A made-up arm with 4 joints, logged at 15 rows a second.
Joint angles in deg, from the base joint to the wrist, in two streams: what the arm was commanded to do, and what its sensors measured. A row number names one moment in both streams.
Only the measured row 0 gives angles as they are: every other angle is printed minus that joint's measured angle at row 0.
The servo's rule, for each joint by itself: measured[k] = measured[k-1] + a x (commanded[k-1-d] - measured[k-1]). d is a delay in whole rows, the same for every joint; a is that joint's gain. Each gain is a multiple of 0.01, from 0.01 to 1. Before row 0 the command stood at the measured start. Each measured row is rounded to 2 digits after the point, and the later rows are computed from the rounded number. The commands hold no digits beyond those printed.
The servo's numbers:
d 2
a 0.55 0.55 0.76 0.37
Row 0, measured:
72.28, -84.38, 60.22, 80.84
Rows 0 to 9, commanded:
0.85, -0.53, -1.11, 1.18
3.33, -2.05, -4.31, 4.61
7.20, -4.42, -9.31, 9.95
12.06, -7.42, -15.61, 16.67
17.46, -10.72, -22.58, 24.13
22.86, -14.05, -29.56, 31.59
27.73, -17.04, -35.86, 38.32
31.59, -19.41, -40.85, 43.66
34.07, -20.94, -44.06, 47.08
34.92, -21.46, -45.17, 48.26
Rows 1 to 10, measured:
0.00, 0.00, 0.00, 0.00
0.00, 0.00, 0.00, 0.00
0.47, -0.29, -0.84, 0.44
2.04, -1.26, -3.48, 1.98
4.88, -3.00, -7.91, 4.93
8.83, -5.43, -13.76, 9.27
13.58, -8.34, -20.46, 14.77
18.68, -11.48, -27.38, 20.99
23.66, -14.54, -33.82, 27.40
28.02, -17.22, -39.16, 33.42

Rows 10 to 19, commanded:
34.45, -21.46, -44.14, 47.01
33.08, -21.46, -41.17, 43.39
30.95, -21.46, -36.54, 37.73
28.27, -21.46, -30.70, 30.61
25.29, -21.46, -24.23, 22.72
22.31, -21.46, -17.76, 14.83
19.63, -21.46, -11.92, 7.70
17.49, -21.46, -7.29, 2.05
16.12, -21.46, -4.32, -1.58
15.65, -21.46, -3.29, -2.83
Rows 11 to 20, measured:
31.35, -19.27, -42.88, 38.47
33.31, -20.47, -44.62, 42.09
33.94, -21.01, -44.26, 43.91
33.47, -21.26, -41.91, 43.72
32.08, -21.37, -37.83, 41.50
29.98, -21.42, -32.41, 37.47
27.40, -21.44, -26.19, 32.01
24.60, -21.45, -19.78, 25.65
21.87, -21.46, -13.81, 19.01
19.46, -21.46, -8.85, 12.73

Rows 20 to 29, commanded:
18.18, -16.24, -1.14, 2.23
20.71, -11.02, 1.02, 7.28
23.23, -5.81, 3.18, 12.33
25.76, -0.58, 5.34, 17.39
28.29, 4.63, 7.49, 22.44
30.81, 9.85, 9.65, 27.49
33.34, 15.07, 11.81, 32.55
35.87, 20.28, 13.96, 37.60
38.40, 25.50, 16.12, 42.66
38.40, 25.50, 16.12, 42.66
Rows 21 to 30, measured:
17.62, -21.46, -5.41, 7.44
16.54, -21.46, -3.80, 3.64
17.44, -18.59, -1.78, 3.12
19.24, -14.43, 0.35, 4.66
21.43, -9.69, 2.50, 7.50
23.81, -4.68, 4.66, 11.16
26.27, 0.44, 6.81, 15.33
28.77, 5.62, 8.97, 19.83
31.28, 10.82, 11.13, 24.54
33.80, 16.02, 13.28, 29.37

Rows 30 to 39, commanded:
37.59, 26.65, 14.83, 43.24
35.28, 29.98, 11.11, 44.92
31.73, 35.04, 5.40, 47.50
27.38, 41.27, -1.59, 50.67
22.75, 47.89, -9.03, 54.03
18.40, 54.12, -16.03, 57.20
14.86, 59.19, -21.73, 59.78
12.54, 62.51, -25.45, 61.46
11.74, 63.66, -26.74, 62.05
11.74, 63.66, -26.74, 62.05
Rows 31 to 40, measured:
36.33, 21.23, 15.44, 34.29
37.47, 23.58, 15.96, 37.39
37.54, 25.27, 15.10, 39.55
36.30, 27.86, 12.07, 41.54
33.79, 31.81, 7.00, 43.75
30.26, 37.01, 0.47, 46.31
26.13, 42.99, -6.75, 49.17
21.88, 49.11, -13.80, 52.14
18.02, 54.65, -19.83, 54.97
15.01, 58.97, -24.10, 57.37

